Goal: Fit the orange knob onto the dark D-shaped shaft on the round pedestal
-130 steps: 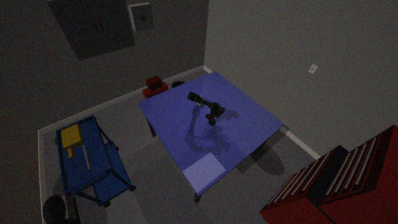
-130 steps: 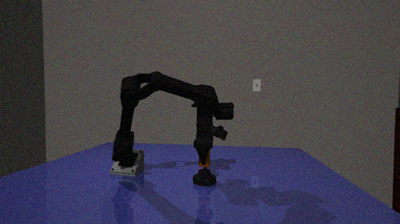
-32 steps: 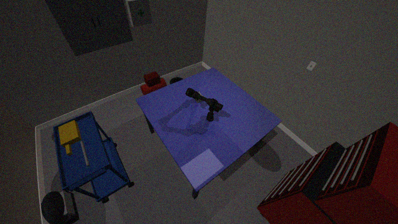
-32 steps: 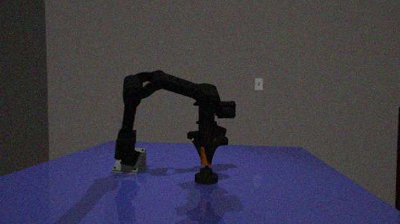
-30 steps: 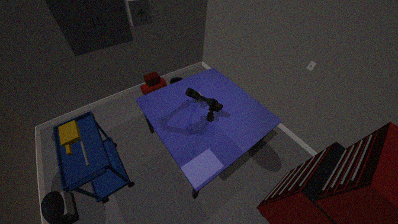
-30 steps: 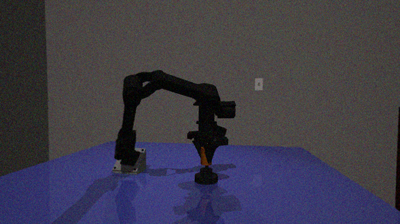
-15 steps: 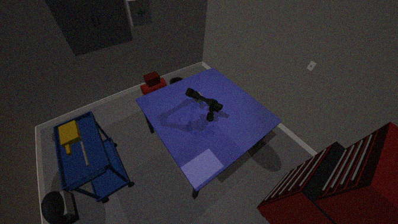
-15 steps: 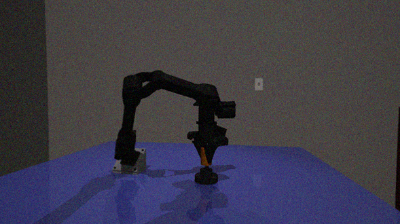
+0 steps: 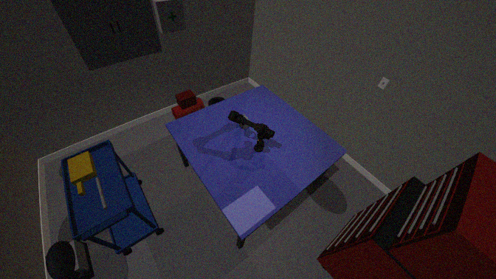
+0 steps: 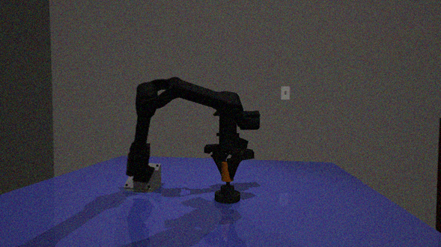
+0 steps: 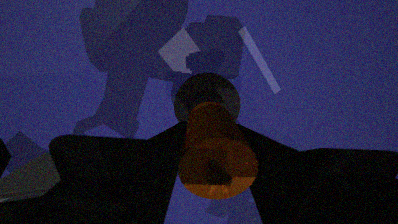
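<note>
Right now the orange knob is 2 cm above my gripper tip. From my gripper tip the other things lie so: dark round pedestal 4 cm below.
</note>
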